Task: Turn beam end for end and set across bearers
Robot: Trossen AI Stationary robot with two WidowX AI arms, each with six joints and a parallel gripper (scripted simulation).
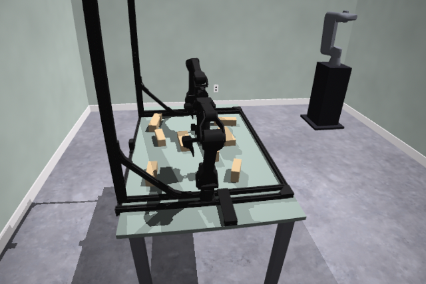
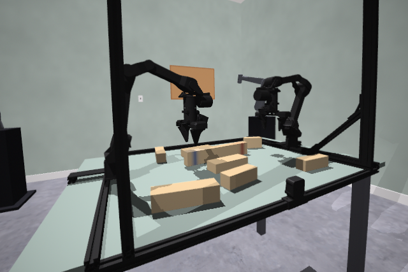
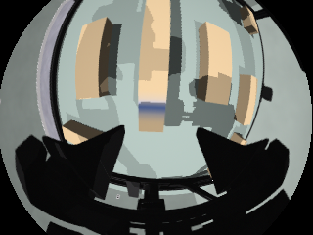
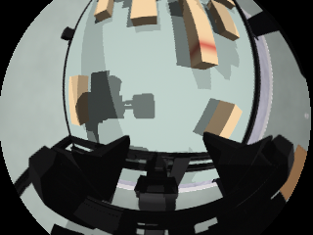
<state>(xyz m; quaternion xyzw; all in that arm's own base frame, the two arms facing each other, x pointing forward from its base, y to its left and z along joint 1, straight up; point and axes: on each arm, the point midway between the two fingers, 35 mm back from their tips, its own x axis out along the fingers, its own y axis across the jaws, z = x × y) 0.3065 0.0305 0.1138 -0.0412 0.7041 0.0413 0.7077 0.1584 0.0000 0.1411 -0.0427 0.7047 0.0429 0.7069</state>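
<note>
Now: left hand 30 mm short of the beam, 150 mm to the left of it and 100 mm above it.
</note>
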